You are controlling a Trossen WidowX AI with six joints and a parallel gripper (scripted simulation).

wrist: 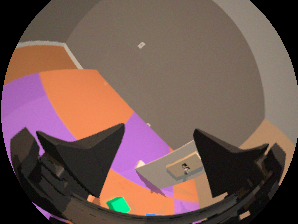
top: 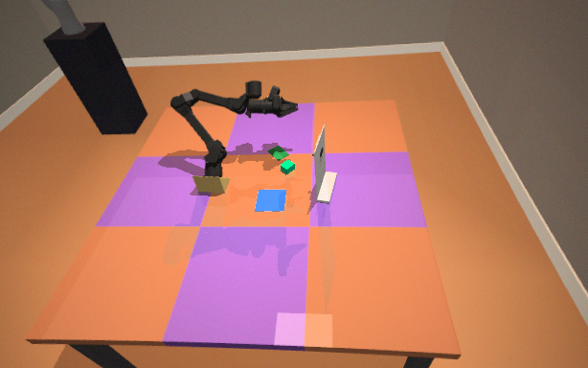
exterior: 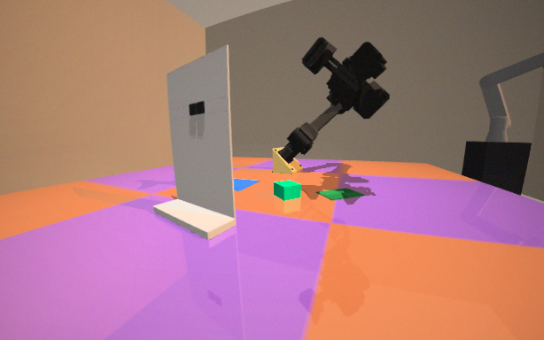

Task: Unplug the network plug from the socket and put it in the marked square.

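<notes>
The network plug is 80 mm ahead of my gripper tip, 230 mm to the right of it and 70 mm below it. Also, from my gripper tip: upright grey panel 100 mm ahead, 230 mm to the right, 130 mm below; green cube 60 mm behind, 120 mm to the right, 230 mm below; flat green patch 110 mm behind, 250 mm below.
</notes>
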